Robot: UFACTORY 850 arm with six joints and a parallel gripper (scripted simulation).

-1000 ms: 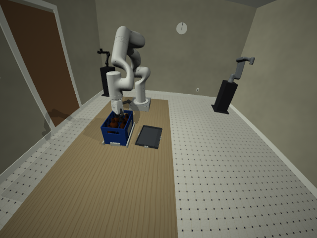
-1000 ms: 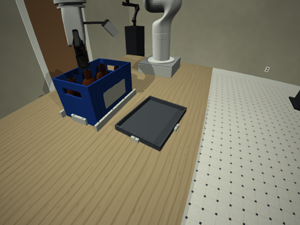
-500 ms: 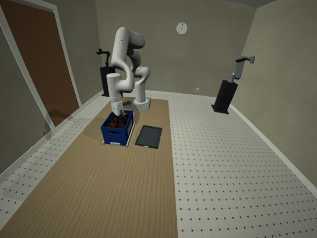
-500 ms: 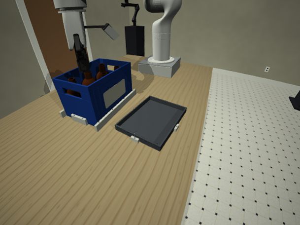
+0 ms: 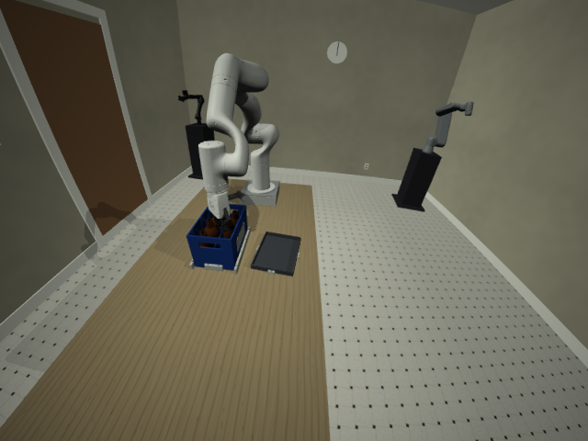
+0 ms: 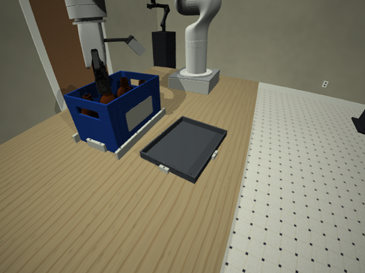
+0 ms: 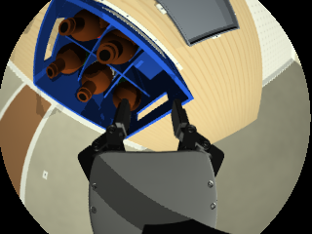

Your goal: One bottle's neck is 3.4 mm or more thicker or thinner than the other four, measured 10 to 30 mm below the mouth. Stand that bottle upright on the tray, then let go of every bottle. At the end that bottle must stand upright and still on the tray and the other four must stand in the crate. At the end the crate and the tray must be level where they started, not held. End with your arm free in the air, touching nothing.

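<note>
The bottle lies 90 mm behind my hand, 10 mm to the right of it and 130 mm below it. The rest, counted from my hand: dark grey tray 120 mm behind, 210 mm to the left, 200 mm below; then blue crate 80 mm behind, 60 mm to the right, 130 mm below.
</note>
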